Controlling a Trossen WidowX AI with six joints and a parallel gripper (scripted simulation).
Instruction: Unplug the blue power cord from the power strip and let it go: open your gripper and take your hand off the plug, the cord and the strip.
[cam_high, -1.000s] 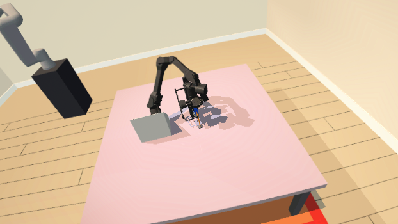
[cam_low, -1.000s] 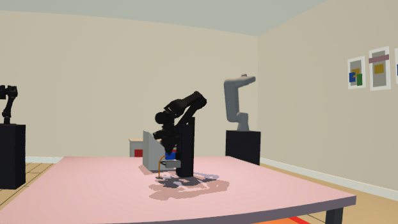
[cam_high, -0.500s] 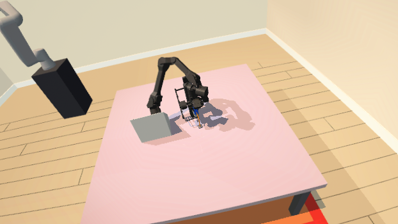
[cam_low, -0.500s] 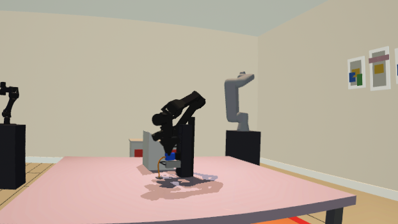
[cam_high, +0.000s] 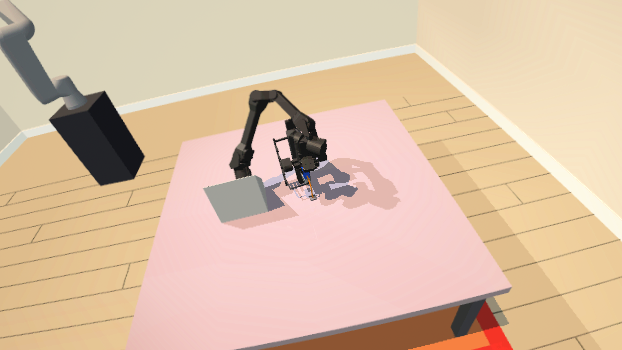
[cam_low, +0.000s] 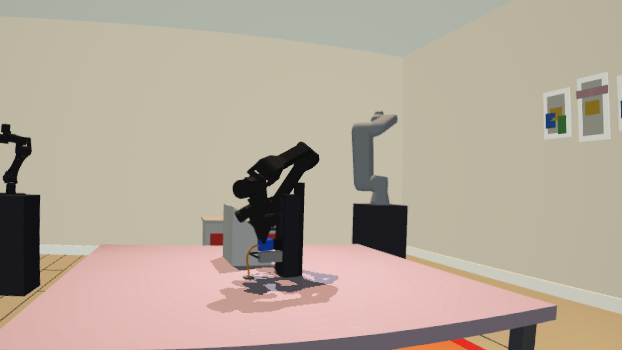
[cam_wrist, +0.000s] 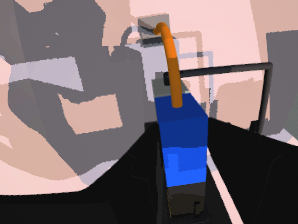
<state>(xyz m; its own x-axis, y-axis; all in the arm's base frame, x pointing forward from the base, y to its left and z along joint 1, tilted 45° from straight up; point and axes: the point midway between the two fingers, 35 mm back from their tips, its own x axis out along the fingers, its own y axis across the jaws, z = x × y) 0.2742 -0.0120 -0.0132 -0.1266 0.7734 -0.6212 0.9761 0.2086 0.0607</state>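
My gripper tip is now 10 mm past the blue plug and 30 mm to the right of it.
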